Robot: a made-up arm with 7 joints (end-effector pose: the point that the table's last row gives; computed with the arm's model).
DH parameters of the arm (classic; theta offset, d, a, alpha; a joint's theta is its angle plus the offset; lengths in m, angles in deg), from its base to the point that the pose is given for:
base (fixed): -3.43 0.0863 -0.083 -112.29
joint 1: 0 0.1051 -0.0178 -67.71
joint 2: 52.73 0 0.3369 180
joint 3: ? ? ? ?
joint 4: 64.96 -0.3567 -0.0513 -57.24
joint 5: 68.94 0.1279 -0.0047 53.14
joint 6: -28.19 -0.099 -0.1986 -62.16
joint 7: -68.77 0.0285 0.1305 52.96
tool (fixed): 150.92 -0.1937 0 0
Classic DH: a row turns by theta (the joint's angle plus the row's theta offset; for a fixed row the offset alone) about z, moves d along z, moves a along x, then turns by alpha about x.
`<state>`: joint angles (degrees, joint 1 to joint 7).
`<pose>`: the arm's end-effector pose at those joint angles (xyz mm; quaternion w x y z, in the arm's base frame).
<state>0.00 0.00 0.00 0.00 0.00 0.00 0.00</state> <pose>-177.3 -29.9 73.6 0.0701 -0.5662 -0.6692 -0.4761</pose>
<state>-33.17 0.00 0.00 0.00 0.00 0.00 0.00</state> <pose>-148.6 -49.1 31.0 0.0666 0.3458 0.7287 0.5874</pose>
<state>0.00 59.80 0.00 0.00 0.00 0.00 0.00</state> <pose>-251.3 107.5 73.6 0.1765 0.8245 0.2979 0.4476</pose>
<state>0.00 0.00 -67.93 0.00 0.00 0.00 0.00</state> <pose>127.4 128.8 73.6 0.2078 0.8435 0.2387 0.4340</pose>
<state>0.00 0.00 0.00 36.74 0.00 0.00 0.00</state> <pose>-164.4 -82.7 65.5 0.1784 -0.6812 -0.4114 -0.5787</pose>
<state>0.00 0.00 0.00 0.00 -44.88 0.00 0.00</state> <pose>-203.6 -6.1 106.4 0.0250 0.2241 0.7649 0.6033</pose>
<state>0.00 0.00 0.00 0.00 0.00 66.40 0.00</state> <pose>-296.5 -31.2 73.6 0.2020 0.8402 0.2499 0.4367</pose>
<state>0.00 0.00 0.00 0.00 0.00 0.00 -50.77</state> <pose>-43.4 -19.4 -36.2 0.0464 -0.2080 -0.6507 -0.7288</pose>
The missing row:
joint 3: -14.23 -0.2186 -0.2168 -124.5
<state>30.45 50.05 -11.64 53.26 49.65 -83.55 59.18</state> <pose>-207.9 -93.1 199.5 0.4315 -0.8059 -0.0210 -0.4048</pose>
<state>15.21 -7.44 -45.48 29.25 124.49 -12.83 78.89</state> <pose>-73.2 -9.4 -180.7 0.7550 -0.2632 0.4692 0.3750</pose>
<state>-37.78 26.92 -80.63 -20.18 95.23 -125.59 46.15</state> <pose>182.8 -81.0 207.4 0.3551 -0.5670 -0.3220 -0.6699</pose>
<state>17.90 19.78 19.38 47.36 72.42 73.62 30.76</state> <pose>-232.6 -157.5 141.9 0.1559 -0.7055 0.3940 0.5681</pose>
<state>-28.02 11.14 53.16 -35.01 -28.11 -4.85 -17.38</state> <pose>-229.2 -253.0 -42.0 0.0323 0.4611 -0.8394 -0.2858</pose>
